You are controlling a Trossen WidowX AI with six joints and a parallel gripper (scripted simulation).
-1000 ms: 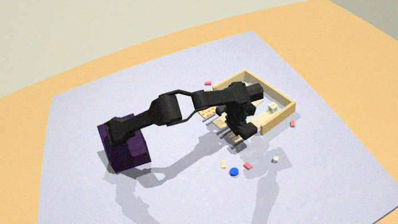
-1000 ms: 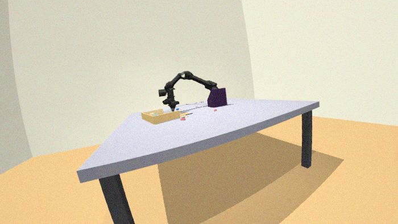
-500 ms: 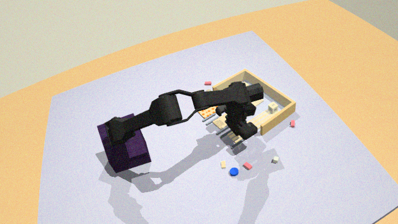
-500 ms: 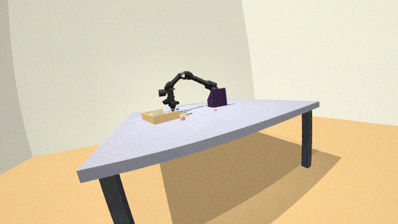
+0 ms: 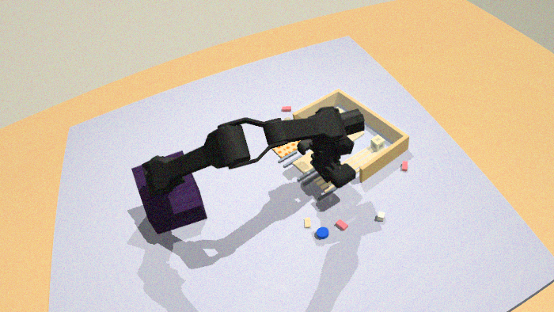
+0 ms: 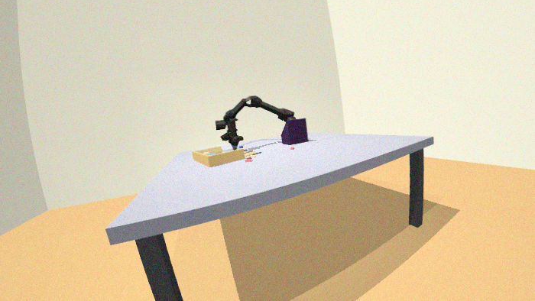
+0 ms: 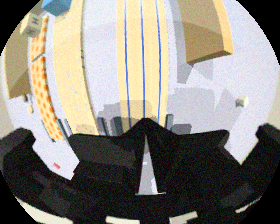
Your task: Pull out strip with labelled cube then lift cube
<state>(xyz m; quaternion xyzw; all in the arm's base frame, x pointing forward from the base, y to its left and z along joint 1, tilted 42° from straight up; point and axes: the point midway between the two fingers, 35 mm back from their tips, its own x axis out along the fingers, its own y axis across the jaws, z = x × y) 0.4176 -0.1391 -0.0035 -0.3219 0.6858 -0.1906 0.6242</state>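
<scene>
Now: gripper tip 9 cm short of the strip and 2 cm to the right of it. From my gripper tip the other things lie so: blue disc: 8 cm behind, 15 cm to the right.
</scene>
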